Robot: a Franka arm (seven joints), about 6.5 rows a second.
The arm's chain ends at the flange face. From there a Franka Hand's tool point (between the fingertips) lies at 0.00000 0.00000 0.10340 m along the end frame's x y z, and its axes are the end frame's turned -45 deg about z.
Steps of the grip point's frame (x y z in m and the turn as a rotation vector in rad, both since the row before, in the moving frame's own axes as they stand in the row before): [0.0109, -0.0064, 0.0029, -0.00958, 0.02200, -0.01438]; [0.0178, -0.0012, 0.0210, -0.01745, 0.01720, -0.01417]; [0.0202, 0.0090, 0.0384, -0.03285, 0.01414, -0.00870]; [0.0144, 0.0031, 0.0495, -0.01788, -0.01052, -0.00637]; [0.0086, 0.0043, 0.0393, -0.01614, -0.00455, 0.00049]
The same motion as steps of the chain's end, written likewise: [0.0009, -0.0113, 0.0029, 0.00878, 0.02233, -0.01438]; [0.0092, -0.0134, 0.0210, -0.00018, 0.02450, -0.01417]; [0.0172, -0.0093, 0.0385, -0.01323, 0.03323, -0.00870]; [0.0118, -0.0101, 0.0495, -0.02008, 0.00520, -0.00637]; [0.0083, -0.0046, 0.0393, -0.01463, 0.00820, 0.00049]
